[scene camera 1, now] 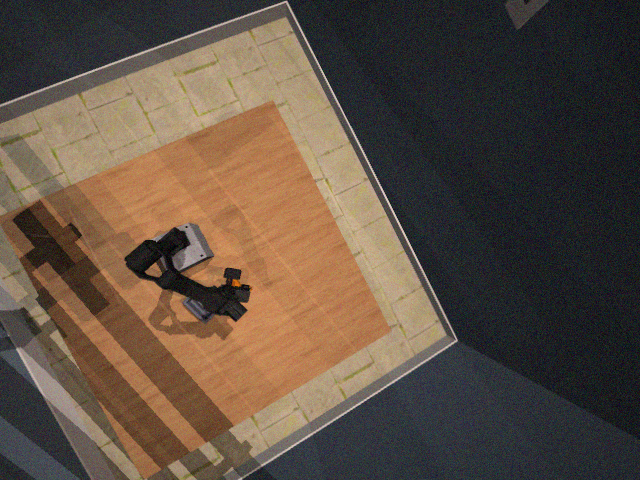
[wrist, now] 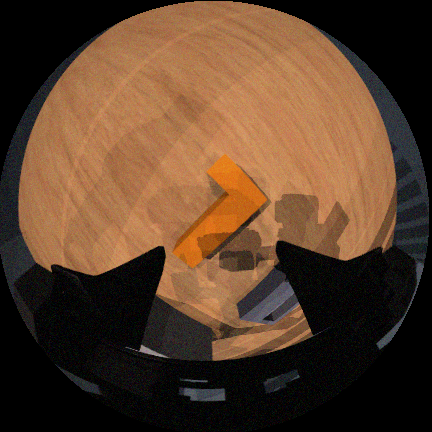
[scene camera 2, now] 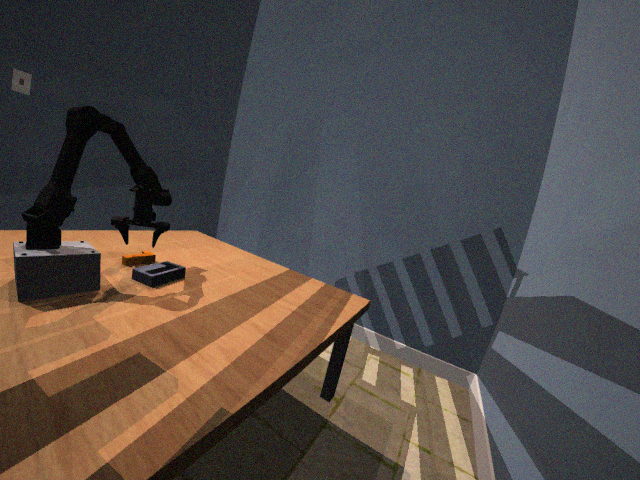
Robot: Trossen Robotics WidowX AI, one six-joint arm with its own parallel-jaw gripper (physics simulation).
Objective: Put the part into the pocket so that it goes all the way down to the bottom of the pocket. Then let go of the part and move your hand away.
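Places are measured from the arm's base along level axes (x ahead, y left, z up), in centimetres.
Pixels of known places: gripper, fingertip midpoint: (scene camera 1: pixel 233 287) (wrist: pixel 221 249) (scene camera 2: pixel 140 246); arm's base, origin of the base link: (scene camera 1: pixel 179 240) (scene camera 2: pixel 42 246).
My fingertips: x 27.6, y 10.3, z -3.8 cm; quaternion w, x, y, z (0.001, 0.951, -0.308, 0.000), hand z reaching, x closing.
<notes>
For each thing: its top centre in the pictures, then the offset to it from my fingertips. Level surfaces: height alone.
- orange L-shaped part, middle of its top: (wrist: pixel 205 217) (scene camera 2: pixel 137 254) (scene camera 1: pixel 239 284) dy +1.8, dx -0.1, dz -3.7 cm
- grey-blue pocket block, middle of its top: (wrist: pixel 286 300) (scene camera 2: pixel 160 267) (scene camera 1: pixel 201 306) dy -16.7, dx +1.3, dz -3.1 cm
- wooden table, its level: dz -6.7 cm
The orange L-shaped part (scene camera 1: pixel 236 283) (scene camera 2: pixel 138 258) (wrist: pixel 235 210) lies flat on the table. In the wrist view its corner points right and its long arm runs down to the left. The grey-blue pocket block (scene camera 1: pixel 192 306) (scene camera 2: pixel 156 279) (wrist: pixel 265 302) stands on the table near the part, apart from it. Its opening faces up and shows no part in it. The arm covers some of it in scene camera 1, and a finger covers some in the wrist view. My gripper (scene camera 2: pixel 140 245) (wrist: pixel 221 249) is open and empty, pointing down above the part.
The grey box under the arm's base (scene camera 1: pixel 199 248) (scene camera 2: pixel 56 271) (wrist: pixel 180 330) stands on the wooden table (scene camera 1: pixel 289 222) (scene camera 2: pixel 242 268) beside the part and the block. Shadows of the arm and broad dark bands fall on the table. The table's edge and a leg show in scene camera 2.
</notes>
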